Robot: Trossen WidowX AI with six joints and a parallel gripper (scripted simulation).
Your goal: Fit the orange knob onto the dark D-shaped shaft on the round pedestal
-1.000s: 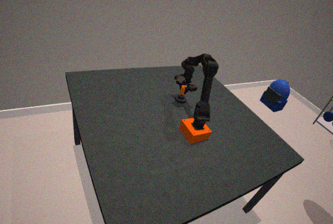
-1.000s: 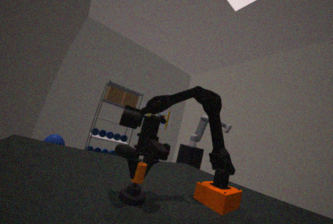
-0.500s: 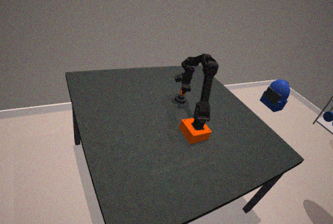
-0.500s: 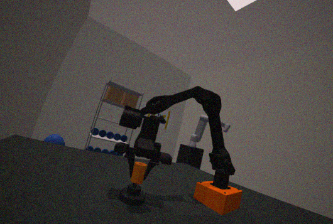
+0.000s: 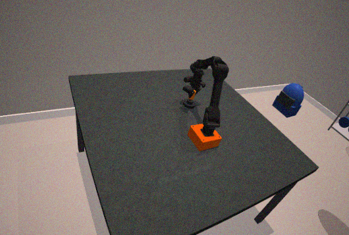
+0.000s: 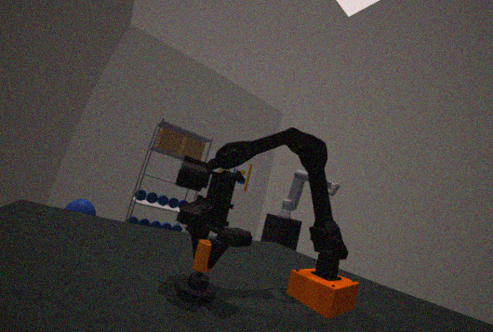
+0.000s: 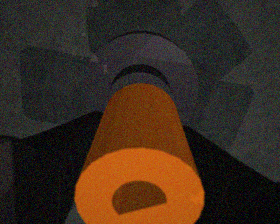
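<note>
Now: the orange knob 2 cm above my gripper tip. Also, from my gripper tip: round pedestal: 4 cm below.
</note>
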